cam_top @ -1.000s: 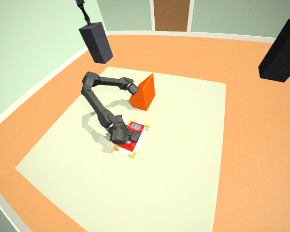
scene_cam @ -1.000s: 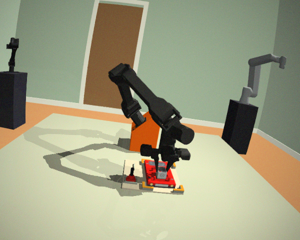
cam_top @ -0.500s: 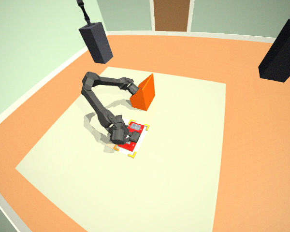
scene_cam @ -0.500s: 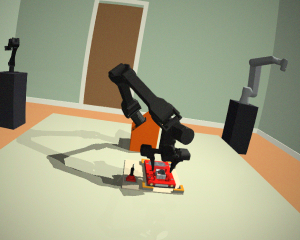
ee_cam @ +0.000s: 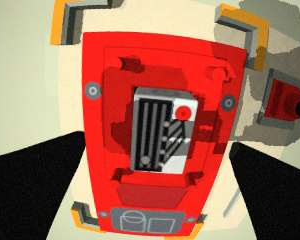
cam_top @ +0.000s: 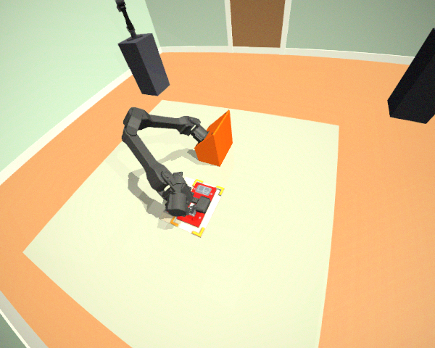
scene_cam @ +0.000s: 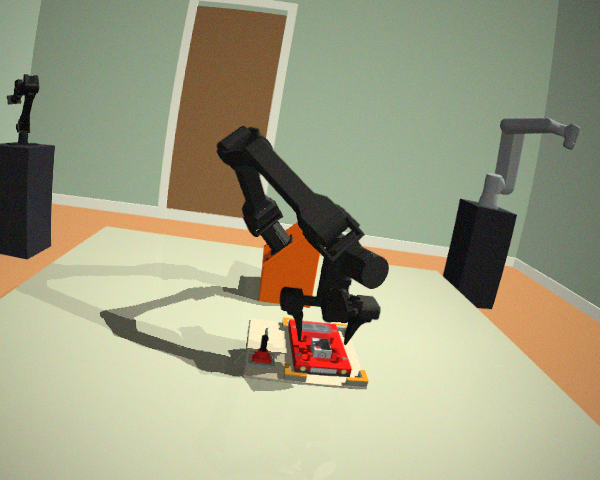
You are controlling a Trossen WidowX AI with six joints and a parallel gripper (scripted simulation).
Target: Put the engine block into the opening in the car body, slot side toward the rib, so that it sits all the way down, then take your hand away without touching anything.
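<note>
Now: the engine block 2 cm below my gripper tip.
</note>
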